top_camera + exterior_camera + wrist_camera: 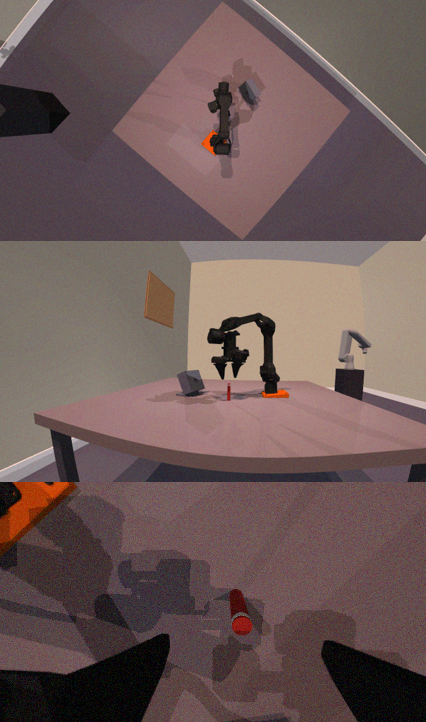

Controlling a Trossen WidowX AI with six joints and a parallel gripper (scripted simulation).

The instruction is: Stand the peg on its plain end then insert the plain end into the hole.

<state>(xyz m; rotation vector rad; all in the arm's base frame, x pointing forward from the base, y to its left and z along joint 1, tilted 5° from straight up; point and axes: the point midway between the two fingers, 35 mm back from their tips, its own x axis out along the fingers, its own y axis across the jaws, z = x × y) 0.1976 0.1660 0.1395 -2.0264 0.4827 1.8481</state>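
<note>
Right now the red peg is 5 cm below my gripper tip. From my gripper tip the other things lie so: sloped panel 21 cm ahead, 7 cm to the right, 3 cm below.
</note>
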